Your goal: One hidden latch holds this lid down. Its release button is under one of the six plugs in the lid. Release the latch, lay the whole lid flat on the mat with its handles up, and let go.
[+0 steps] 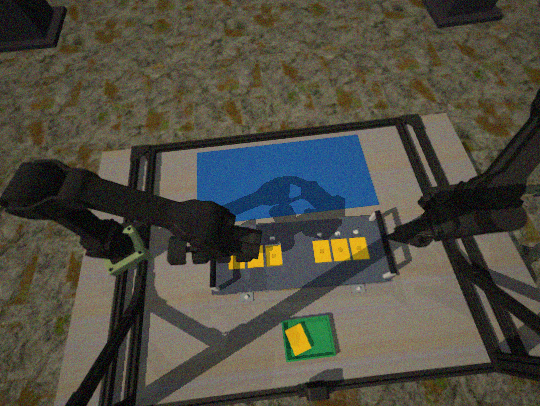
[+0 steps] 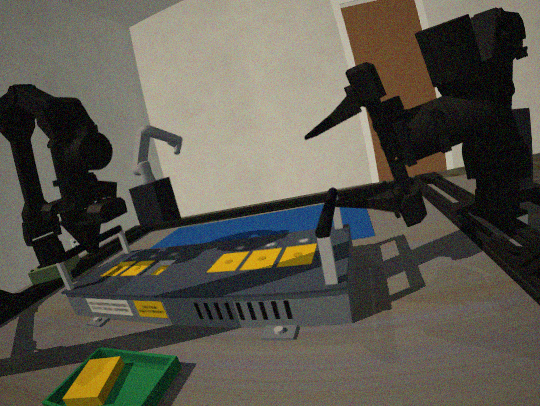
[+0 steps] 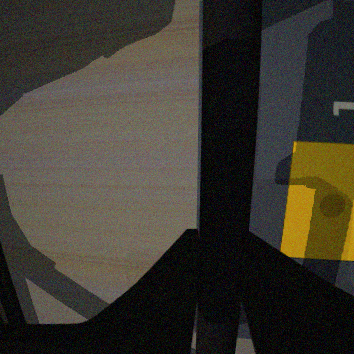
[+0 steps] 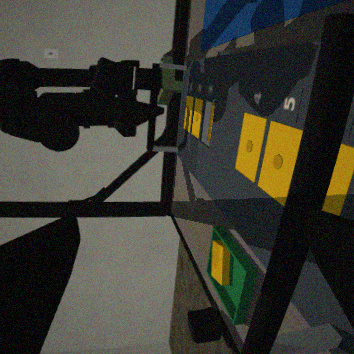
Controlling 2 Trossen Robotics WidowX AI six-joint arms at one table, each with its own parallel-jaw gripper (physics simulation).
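Seen in the pictures: left gripper, fingertip midpoint: (image 2: 93, 252) (image 3: 215, 239) (image 4: 162, 109); right gripper, fingertip midpoint: (image 1: 390, 233) (image 2: 320, 172) (image 4: 193, 225); left arm's base, origin of the base link: (image 1: 120, 248) (image 2: 53, 261) (image 4: 159, 80); right arm's base, origin of the base link: (image 1: 455, 208) (image 2: 498, 213).
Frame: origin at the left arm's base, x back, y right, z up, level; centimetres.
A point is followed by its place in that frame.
Note:
The grey lid (image 1: 301, 274) @[x -37.0, y 33.2, z -0.4 cm] (image 2: 228, 282) @[x -44.5, y 37.9, z -0.4 cm] (image 4: 218, 168) @[x -37.4, y 32.1, z -0.4 cm] lies on its vented base box, with several yellow plugs (image 1: 341, 249) @[x -49.7, y 33.9, z -0.3 cm] (image 2: 260, 258) @[x -49.4, y 33.7, z -0.3 cm] in it. My left gripper (image 1: 228, 251) (image 3: 215, 239) @[x -20.4, y 17.6, z 3.2 cm] is shut on the lid's black left handle (image 1: 213, 278) @[x -18.1, y 22.9, z 5.7 cm] (image 3: 228, 123) @[x -22.9, y 13.9, z 5.8 cm]. My right gripper (image 1: 389, 238) @[x -58.2, y 38.3, z 9.5 cm] (image 2: 321, 167) @[x -58.2, y 38.3, z 9.5 cm] is open, its fingers on either side of the right handle (image 1: 388, 251) @[x -56.6, y 41.1, z 5.8 cm] (image 2: 325, 217) @[x -55.6, y 43.6, z 5.8 cm] (image 4: 298, 175) @[x -59.5, y 36.6, z 5.8 cm] without gripping it. The blue mat (image 1: 325, 161) @[x -66.3, y 7.4, z -5.1 cm] (image 2: 292, 221) @[x -61.7, y 6.8, z -5.1 cm] (image 4: 228, 21) @[x -34.1, y 7.1, z -5.1 cm] lies just behind the lid.
A green tray (image 1: 325, 322) @[x -35.6, y 45.8, z -4.8 cm] (image 2: 147, 374) @[x -33.4, y 45.2, z -4.8 cm] (image 4: 242, 281) @[x -36.2, y 46.2, z -3.5 cm] holding one loose yellow plug (image 1: 297, 339) @[x -27.4, y 44.9, z -3.6 cm] stands in front of the lid. Black frame rails (image 1: 276, 134) @[x -58.4, y -10.0, z -3.2 cm] run around the table. A white arm on a dark stand (image 2: 147, 161) is at the back left.

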